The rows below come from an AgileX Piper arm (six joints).
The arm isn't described. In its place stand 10 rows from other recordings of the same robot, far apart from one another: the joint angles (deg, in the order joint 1, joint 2, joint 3, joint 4, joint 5, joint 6), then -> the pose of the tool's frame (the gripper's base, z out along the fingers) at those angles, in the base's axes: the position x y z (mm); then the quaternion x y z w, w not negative.
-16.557 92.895 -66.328 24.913 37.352 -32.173 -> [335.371, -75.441, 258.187, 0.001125, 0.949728, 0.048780, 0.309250]
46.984 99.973 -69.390 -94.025 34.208 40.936 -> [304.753, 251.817, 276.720, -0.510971, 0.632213, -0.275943, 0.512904]
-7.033 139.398 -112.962 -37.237 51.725 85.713 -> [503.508, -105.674, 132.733, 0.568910, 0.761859, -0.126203, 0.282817]
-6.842 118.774 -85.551 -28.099 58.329 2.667 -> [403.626, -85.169, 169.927, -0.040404, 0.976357, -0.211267, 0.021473]
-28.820 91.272 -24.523 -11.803 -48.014 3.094 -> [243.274, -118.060, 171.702, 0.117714, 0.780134, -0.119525, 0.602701]
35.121 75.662 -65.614 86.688 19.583 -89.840 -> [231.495, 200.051, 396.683, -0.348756, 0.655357, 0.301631, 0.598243]
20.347 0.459 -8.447 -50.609 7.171 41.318 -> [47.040, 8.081, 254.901, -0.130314, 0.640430, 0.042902, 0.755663]
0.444 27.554 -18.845 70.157 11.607 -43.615 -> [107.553, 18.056, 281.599, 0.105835, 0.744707, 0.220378, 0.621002]
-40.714 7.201 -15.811 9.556 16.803 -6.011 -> [43.764, -31.900, 272.348, 0.255436, 0.678737, -0.205166, 0.657248]
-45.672 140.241 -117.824 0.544 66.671 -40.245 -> [347.847, -354.969, 129.319, 0.048929, 0.997462, -0.031864, 0.040750]
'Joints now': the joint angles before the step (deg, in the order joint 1, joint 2, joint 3, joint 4, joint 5, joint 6). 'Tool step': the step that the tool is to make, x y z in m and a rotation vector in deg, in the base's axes. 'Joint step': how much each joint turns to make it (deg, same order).
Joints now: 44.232 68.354 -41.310 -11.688 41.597 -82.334
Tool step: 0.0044 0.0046 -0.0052 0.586 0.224 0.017
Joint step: -0.191 1.719 -0.001 0.470 -2.009 -0.026
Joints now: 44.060 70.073 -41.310 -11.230 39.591 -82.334
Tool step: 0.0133 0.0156 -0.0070 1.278 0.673 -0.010
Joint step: 0.007 4.879 -2.180 1.253 -3.156 0.013
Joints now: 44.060 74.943 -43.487 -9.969 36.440 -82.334
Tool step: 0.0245 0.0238 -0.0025 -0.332 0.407 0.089
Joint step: -0.015 7.388 -6.307 0.012 -0.569 -0.025
